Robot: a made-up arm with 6 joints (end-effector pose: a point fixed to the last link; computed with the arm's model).
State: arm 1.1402 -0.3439 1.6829 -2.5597 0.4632 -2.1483
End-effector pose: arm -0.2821 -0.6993 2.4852 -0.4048 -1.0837 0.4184
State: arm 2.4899 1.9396 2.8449 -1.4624 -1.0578 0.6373
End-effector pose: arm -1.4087 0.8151 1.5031 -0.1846 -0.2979 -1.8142
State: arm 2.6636 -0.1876 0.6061 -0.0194 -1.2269 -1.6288
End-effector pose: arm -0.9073 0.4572 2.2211 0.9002 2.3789 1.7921
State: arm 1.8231 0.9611 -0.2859 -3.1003 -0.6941 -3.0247
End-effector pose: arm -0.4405 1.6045 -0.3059 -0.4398 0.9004 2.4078
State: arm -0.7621 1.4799 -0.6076 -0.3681 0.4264 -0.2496
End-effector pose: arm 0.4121 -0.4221 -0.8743 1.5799 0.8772 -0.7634
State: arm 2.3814 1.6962 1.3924 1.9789 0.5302 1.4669
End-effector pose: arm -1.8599 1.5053 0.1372 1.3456 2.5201 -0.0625
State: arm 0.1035 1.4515 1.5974 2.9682 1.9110 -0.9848
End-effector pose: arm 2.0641 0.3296 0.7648 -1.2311 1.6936 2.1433
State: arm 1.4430 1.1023 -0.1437 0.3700 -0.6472 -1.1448
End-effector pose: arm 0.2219 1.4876 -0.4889 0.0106 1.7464 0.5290
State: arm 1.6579 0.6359 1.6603 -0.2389 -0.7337 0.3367
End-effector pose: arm -0.1694 1.3229 2.4358 0.0761 -0.1079 2.5508
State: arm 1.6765 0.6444 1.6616 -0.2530 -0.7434 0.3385
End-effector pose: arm -0.1976 1.3344 2.4252 0.0746 -0.0854 2.5824
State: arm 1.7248 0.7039 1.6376 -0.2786 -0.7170 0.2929
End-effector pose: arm -0.2829 1.4599 2.3442 0.1230 0.0334 2.6557
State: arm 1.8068 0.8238 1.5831 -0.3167 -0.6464 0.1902
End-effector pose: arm -0.4600 1.6906 2.1476 0.2276 0.2847 2.7464
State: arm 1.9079 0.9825 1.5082 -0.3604 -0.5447 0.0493
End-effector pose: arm -0.7210 1.9238 1.8246 0.3564 0.6388 2.7846
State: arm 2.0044 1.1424 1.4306 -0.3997 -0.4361 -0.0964
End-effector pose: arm -0.9915 2.0619 1.4382 0.4656 0.9964 2.7317
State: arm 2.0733 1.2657 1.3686 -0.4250 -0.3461 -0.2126
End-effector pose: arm -1.1815 2.1014 1.1081 0.5341 1.2492 2.6317
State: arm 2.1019 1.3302 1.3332 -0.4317 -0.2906 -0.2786
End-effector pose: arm -1.2574 2.1075 0.9255 0.5706 1.3587 2.5580
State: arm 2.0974 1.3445 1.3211 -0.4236 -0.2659 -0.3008
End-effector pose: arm -1.2497 2.1221 0.8810 0.5902 1.3630 2.5323
